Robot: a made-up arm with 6 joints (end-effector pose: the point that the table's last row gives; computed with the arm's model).
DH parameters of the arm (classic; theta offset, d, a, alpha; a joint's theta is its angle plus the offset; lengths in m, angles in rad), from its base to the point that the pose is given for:
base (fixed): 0 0.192 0 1.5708
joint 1: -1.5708 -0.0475 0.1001 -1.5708
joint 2: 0 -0.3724 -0.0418 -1.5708
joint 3: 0 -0.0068 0.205 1.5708
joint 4: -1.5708 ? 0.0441 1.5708
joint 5: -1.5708 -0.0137 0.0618 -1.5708
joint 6: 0 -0.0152 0.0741 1.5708
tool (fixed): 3.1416 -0.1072 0 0
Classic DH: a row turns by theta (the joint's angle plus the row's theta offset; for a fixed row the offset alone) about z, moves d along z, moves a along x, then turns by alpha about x.
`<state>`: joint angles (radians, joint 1 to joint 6).
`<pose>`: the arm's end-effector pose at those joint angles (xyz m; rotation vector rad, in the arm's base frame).
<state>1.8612 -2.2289 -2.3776 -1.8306 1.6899 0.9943</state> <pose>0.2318 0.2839 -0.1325 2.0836 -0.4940 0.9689</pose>
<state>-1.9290 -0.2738 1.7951 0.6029 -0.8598 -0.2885</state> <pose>0.1422 0.1802 0.7870 1.3644 -1.7057 0.5816</pose>
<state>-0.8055 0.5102 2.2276 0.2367 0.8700 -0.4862</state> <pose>-0.4139 -0.2008 0.6617 -1.5732 -2.2026 -0.5562</pose>
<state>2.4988 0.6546 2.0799 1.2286 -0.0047 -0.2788</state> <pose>0.4080 -0.0144 -0.2423 0.6569 0.2127 0.7442</pose>
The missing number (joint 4, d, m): 0.1299
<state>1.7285 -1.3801 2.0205 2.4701 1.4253 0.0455</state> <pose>0.3836 0.1341 -0.3619 0.6521 -2.5364 -0.5223</pose>
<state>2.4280 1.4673 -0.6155 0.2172 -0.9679 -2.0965</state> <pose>0.2402 0.0386 0.0747 -0.3058 0.0796 2.0907</pose>
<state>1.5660 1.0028 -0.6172 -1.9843 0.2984 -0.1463</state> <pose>0.1877 0.0443 -0.1424 -0.3606 -1.2015 -1.0106</pose>
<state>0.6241 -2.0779 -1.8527 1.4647 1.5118 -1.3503</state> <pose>0.1048 0.3067 0.0592 2.2835 -0.5085 -1.4317</pose>
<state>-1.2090 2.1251 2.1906 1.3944 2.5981 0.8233</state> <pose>-0.2960 -0.0959 0.8355 -1.3037 0.7214 2.0921</pose>
